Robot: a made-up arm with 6 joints.
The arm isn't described. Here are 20 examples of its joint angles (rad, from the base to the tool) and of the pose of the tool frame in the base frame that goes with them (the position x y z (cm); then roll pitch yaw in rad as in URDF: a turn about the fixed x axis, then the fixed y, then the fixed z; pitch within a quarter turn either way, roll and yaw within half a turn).
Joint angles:
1: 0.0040 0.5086 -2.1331 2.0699 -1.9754 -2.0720
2: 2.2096 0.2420 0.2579 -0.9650 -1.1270 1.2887
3: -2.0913 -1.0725 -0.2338 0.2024 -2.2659 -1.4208
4: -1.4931 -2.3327 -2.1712 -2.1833 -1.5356 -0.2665
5: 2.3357 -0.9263 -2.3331 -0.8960 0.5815 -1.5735
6: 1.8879 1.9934 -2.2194 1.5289 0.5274 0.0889
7: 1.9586 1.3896 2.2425 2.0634 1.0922 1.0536
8: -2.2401 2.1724 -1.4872 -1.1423 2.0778 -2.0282
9: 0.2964 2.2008 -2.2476 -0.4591 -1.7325 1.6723
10: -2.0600 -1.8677 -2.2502 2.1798 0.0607 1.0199
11: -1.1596 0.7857 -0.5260 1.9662 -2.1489 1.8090
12: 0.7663 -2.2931 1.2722 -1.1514 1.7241 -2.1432
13: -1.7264 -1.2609 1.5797 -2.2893 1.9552 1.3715
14: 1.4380 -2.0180 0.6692 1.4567 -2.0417 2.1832
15: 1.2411 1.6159 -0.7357 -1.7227 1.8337 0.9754
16: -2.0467 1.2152 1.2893 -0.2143 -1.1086 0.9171
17: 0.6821 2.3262 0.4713 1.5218 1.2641 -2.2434
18: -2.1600 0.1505 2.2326 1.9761 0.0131 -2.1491
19: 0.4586 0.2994 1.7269 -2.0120 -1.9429 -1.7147
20: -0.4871 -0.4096 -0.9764 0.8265 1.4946 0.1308
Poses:
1: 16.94 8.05 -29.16 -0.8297 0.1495 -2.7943
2: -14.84 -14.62 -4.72 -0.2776 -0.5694 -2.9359
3: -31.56 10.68 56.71 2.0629 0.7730 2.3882
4: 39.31 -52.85 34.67 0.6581 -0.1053 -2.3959
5: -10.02 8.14 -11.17 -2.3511 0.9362 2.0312
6: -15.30 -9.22 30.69 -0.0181 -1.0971 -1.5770
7: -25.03 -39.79 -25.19 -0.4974 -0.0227 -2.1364
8: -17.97 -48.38 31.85 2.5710 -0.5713 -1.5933
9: 27.85 49.77 -12.08 -1.0158 0.8024 -1.6954
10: 11.25 -33.49 -9.83 -0.9679 0.7042 2.9196
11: 11.96 3.01 -41.47 -1.4818 1.0155 -1.2778
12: -40.56 41.37 69.85 1.9675 -0.8186 -1.6278
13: 17.29 -29.19 63.14 1.4703 0.2198 -2.2202
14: -17.73 -25.49 54.00 -0.9182 -1.2280 -1.6756
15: 12.35 38.39 13.87 0.9216 -0.5831 -1.3519
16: 23.06 -29.28 12.40 1.1181 -0.1688 -2.7554
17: -1.33 60.84 -16.20 -0.5511 -0.2089 -0.6824
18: 17.09 -15.70 33.75 1.5100 -0.3331 -2.2554
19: -14.26 22.47 40.41 2.3821 -0.5734 -2.5816
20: 56.29 -15.25 -13.33 -0.3278 0.4557 -1.2045
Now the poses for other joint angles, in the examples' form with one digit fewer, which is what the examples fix.
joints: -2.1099 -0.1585 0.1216 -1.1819 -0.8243 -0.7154
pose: -16.3 13.1 -10.4 -1.973 0.748 -3.001
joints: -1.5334 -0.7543 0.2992 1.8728 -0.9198 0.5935
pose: 11.2 2.3 55.5 1.893 -1.160 -2.379
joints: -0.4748 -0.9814 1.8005 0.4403 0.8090 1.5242
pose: -9.9 8.9 59.7 1.844 -0.449 1.621
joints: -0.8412 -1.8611 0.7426 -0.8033 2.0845 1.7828
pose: 59.1 32.8 63.7 1.270 0.742 -0.317
